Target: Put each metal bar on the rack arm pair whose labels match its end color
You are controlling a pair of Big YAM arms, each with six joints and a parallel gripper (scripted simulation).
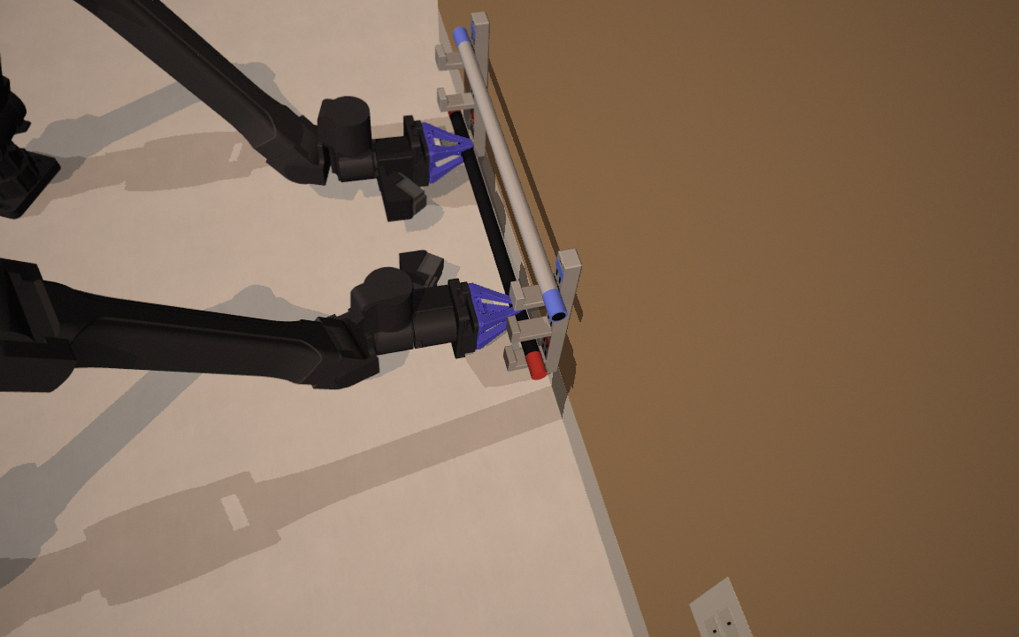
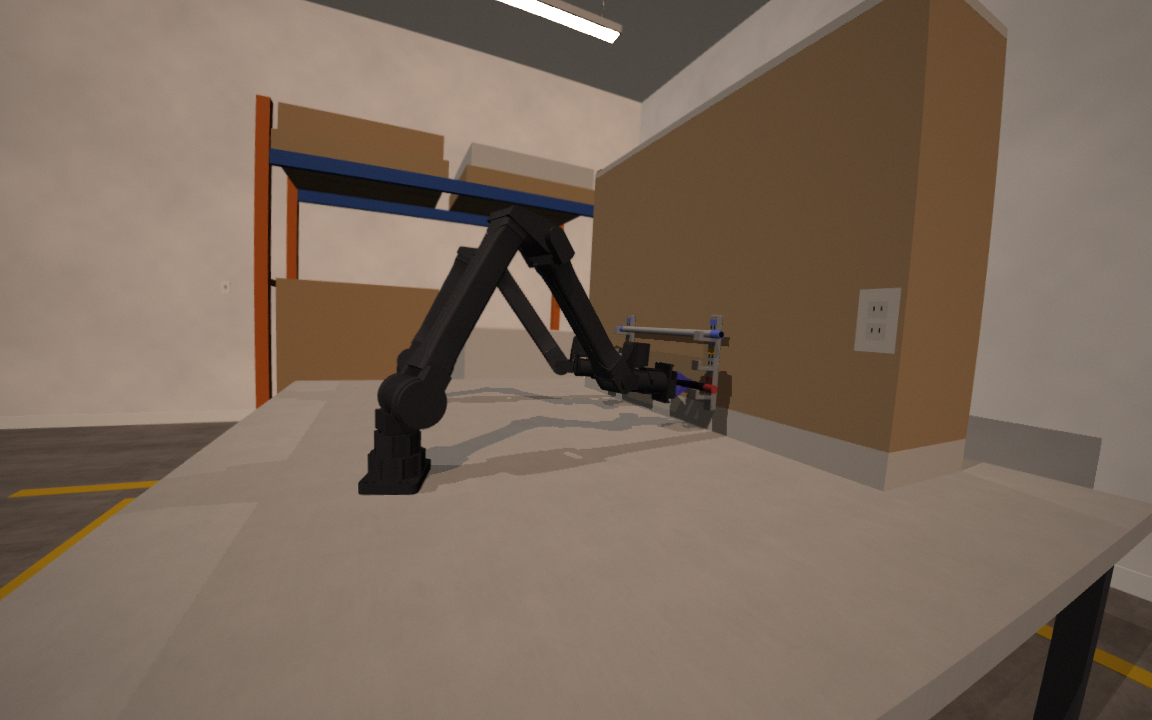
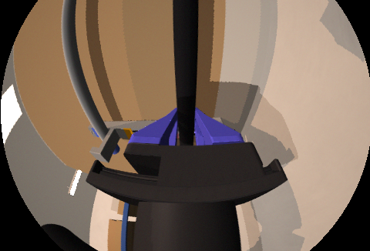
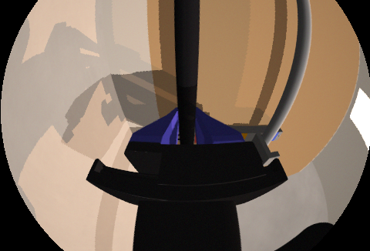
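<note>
Now: the grey skirting strip 110 mm to the left of my right hand, 80 mm below it and 30 mm ahead of it. Round my right hand: brown wall panel 330 mm above, 180 mm ahead, 120 mm to the left; metal bar 150 mm to the left, 10 mm behind.
My left gripper is now 1 cm short of the metal bar and 15 cm to the left of it. From my left hand the other things lie so: grey skirting strip: 5 cm ahead, 19 cm to the right, 8 cm below; brown wall panel: 20 cm ahead, 18 cm to the right, 33 cm above.
</note>
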